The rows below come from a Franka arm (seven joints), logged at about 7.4 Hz.
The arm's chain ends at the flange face. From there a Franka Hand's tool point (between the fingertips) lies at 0.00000 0.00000 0.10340 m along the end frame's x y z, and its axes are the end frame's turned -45 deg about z.
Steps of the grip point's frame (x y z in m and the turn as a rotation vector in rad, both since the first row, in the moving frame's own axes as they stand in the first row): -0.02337, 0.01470, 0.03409, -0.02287, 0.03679, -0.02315; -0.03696, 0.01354, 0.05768, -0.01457, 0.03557, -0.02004; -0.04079, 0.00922, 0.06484, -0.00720, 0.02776, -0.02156; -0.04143, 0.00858, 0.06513, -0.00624, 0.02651, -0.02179; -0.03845, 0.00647, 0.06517, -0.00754, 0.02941, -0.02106; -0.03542, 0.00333, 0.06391, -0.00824, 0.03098, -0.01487; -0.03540, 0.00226, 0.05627, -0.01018, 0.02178, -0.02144
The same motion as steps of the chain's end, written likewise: -0.01048, 0.02799, 0.03419, 0.00984, 0.04219, -0.02315; -0.02021, 0.03728, 0.05776, 0.01485, 0.03545, -0.02004; -0.02486, 0.03689, 0.06488, 0.01454, 0.02472, -0.02156; -0.02561, 0.03687, 0.06517, 0.01433, 0.02316, -0.02179; -0.02530, 0.03339, 0.06522, 0.01546, 0.02613, -0.02106; -0.02555, 0.02908, 0.06396, 0.01608, 0.02773, -0.01487; -0.02576, 0.02750, 0.05630, 0.00820, 0.02260, -0.02144
